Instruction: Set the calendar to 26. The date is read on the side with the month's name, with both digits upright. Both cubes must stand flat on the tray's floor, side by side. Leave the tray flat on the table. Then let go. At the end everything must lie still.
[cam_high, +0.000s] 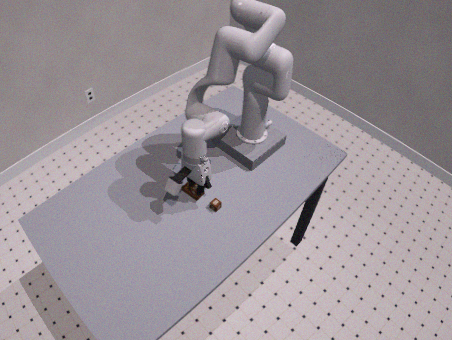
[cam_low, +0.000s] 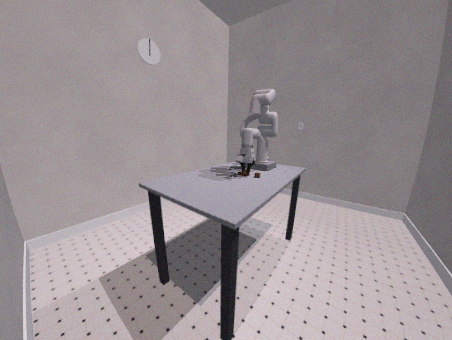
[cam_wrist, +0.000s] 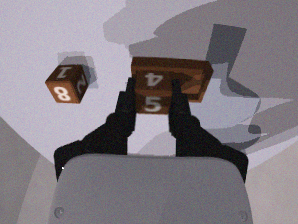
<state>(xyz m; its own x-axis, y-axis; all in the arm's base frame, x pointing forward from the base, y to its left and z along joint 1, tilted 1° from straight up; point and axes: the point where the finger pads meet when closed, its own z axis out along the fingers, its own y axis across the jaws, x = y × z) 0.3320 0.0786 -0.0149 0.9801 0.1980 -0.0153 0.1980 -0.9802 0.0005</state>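
The brown wooden tray is 30 mm below my hand and 20 mm to the right of it. Also, from my hand: brown cube (90 mm to the left, 30 mm below, 20 mm behind).
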